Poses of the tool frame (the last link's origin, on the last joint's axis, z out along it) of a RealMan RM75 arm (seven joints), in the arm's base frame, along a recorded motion.
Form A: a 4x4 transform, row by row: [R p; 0 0 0 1], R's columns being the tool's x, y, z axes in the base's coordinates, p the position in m. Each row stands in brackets.
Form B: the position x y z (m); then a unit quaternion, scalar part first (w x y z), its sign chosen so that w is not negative. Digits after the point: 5 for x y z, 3 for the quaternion. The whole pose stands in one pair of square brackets.
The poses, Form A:
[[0.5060, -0.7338, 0.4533, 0.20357], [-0.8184, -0.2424, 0.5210, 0.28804], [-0.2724, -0.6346, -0.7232, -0.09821], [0, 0, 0, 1]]
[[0.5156, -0.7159, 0.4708, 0.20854], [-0.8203, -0.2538, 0.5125, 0.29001], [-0.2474, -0.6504, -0.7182, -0.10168], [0, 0, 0, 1]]
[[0.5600, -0.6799, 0.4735, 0.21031], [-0.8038, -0.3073, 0.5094, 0.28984], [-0.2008, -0.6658, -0.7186, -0.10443], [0, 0, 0, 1]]
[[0.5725, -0.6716, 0.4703, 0.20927], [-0.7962, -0.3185, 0.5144, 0.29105], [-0.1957, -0.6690, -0.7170, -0.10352], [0, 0, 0, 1]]
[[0.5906, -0.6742, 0.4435, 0.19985], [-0.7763, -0.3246, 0.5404, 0.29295], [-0.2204, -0.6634, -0.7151, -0.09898], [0, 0, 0, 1]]
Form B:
[0.20357, 0.28804, -0.09821, 0.368, -0.786, 0.494, -0.058]
[0.20854, 0.29001, -0.10168, 0.369, -0.789, 0.487, -0.071]
[0.21031, 0.28984, -0.10443, 0.365, -0.804, 0.461, -0.085]
[0.20927, 0.29105, -0.10352, 0.366, -0.807, 0.454, -0.085]
[0.19985, 0.29295, -0.09898, 0.371, -0.811, 0.447, -0.069]

